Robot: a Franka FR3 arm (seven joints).
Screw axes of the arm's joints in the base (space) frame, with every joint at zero. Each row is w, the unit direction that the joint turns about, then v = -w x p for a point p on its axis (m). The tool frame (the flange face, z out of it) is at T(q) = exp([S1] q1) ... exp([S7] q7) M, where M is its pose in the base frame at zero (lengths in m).
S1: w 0 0 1 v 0 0 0
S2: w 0 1 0 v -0.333 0 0
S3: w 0 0 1 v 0 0 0
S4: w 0 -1 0 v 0.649 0 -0.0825
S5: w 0 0 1 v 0 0 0
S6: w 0 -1 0 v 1.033 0 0
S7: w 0 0 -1 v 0 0.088 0
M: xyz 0.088 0 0.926 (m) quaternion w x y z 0 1 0 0
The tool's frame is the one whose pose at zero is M.
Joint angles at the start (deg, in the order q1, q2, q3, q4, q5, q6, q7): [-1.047, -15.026, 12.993, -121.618, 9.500, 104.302, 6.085]
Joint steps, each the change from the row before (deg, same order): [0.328, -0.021, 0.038, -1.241, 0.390, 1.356, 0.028]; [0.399, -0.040, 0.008, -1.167, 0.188, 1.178, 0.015]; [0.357, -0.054, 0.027, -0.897, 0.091, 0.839, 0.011]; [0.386, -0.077, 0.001, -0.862, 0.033, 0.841, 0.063]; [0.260, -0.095, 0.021, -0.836, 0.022, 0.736, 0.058]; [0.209, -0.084, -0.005, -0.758, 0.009, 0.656, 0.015]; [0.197, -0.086, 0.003, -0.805, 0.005, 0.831, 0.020]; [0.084, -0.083, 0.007, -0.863, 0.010, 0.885, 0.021]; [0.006, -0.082, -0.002, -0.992, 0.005, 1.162, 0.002]
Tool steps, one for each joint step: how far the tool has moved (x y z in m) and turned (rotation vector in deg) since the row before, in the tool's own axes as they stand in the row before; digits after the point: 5 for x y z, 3 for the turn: [-0.00068, -0.00174, 0.00836, 0.303, 0.082, -0.033]; [-0.00115, -0.00177, 0.00789, 0.099, 0.014, -0.146]; [-0.00131, -0.00183, 0.00605, 0.004, -0.034, -0.197]; [-0.00138, -0.00182, 0.00556, -0.043, 0.031, -0.174]; [-0.00145, -0.00098, 0.00528, -0.062, -0.017, -0.082]; [-0.00130, -0.00044, 0.00475, -0.060, -0.022, -0.066]; [-0.00114, -0.00034, 0.00484, -0.056, 0.109, -0.051]; [-0.00107, 0.00063, 0.00515, -0.052, 0.114, 0.070]; [-0.00085, 0.00153, 0.00569, -0.044, 0.273, 0.155]
